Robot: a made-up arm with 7 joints.
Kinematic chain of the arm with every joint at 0, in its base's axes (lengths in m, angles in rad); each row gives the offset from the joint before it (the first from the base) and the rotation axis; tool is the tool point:
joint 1: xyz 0 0 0.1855 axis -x
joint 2: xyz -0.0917 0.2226 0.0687 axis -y
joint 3: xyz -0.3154 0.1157 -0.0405 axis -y
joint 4: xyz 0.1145 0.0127 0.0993 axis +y
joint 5: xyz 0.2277 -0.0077 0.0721 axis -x
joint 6: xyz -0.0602 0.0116 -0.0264 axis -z
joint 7: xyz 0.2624 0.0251 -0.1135 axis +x
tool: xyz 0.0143 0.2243 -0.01
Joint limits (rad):
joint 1: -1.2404..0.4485
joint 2: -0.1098..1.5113
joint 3: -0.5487..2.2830
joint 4: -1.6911..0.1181
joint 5: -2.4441..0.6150
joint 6: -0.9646..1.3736
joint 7: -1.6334..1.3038
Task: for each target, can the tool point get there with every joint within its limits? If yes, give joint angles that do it. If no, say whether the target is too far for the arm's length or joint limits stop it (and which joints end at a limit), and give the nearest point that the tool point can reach.
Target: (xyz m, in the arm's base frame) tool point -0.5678 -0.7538 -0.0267
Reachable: no: joint limits stop it (at a limit: joint 1, joint 2, joint 5, joint 6) | nearest point -0.5324 -0.5059 0.2951 | short by 0.408 m
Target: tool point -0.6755 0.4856 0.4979
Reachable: yes | joints 0.3054 0.4080 0.0043 -1.4696 -1.7102 0.2760 0.4652
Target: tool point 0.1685 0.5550 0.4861
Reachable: yes | joints -0.0286 0.6757 -0.3197 -0.3642 -0.5332 0.3711 -0.2451
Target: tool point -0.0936 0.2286 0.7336
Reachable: yes | joints -0.4127 0.5677 0.8534 -0.0691 0.0624 -0.0226 -1.2311
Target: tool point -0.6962 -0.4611 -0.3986
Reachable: no: joint limits stop it (at a limit: joint 1, joint 3, joint 5) | nearest point -0.6211 -0.2796 -0.3764 | short by 0.198 m
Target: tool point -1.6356 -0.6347 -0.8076
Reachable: no: too far | nearest point -0.9131 -0.0155 -0.4622 | short by 1.012 m
